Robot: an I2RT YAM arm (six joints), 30 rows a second.
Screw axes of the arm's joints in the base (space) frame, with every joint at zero. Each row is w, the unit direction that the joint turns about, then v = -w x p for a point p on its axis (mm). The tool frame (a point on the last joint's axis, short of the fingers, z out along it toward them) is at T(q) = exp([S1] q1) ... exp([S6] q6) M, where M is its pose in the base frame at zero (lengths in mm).
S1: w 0 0 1 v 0 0 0
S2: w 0 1 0 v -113.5 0 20
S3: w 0 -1 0 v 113.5 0 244
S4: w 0 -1 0 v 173.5 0 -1
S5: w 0 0 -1 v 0 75 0
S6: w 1 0 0 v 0 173.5 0
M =
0 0 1 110.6
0 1 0 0
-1 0 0 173.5
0 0 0 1
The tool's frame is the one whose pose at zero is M.
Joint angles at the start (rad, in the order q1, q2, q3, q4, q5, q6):
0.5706 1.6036 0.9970 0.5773 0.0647 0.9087
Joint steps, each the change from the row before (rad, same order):
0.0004 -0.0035 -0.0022 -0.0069 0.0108 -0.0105
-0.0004 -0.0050 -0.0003 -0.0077 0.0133 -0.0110
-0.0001 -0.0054 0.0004 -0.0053 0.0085 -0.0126
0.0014 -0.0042 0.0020 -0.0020 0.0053 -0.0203
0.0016 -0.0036 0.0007 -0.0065 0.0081 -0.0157
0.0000 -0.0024 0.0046 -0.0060 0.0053 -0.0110
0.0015 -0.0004 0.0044 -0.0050 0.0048 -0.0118
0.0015 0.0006 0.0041 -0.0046 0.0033 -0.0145
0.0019 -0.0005 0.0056 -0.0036 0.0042 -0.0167
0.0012 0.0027 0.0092 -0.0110 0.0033 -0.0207
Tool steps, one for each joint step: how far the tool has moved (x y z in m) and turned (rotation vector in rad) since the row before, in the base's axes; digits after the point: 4 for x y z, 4 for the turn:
-0.0006 -0.0007 -0.0003 -0.0125 -0.0005 -0.0101
-0.0005 -0.0010 0.0008 -0.0117 -0.0029 -0.0133
-0.0006 -0.0008 0.0015 -0.0112 -0.0064 -0.0081
-0.0007 0.0000 0.0019 -0.0160 -0.0128 -0.0032
-0.0007 -0.0001 0.0008 -0.0154 -0.0054 -0.0060
0.0001 -0.0002 0.0018 -0.0095 -0.0058 -0.0049
0.0000 0.0005 0.0011 -0.0108 -0.0051 -0.0029
0.0001 0.0006 0.0007 -0.0137 -0.0055 -0.0013
0.0000 0.0007 0.0017 -0.0138 -0.0095 -0.0017
0.0008 0.0009 0.0011 -0.0212 -0.0053 -0.0014

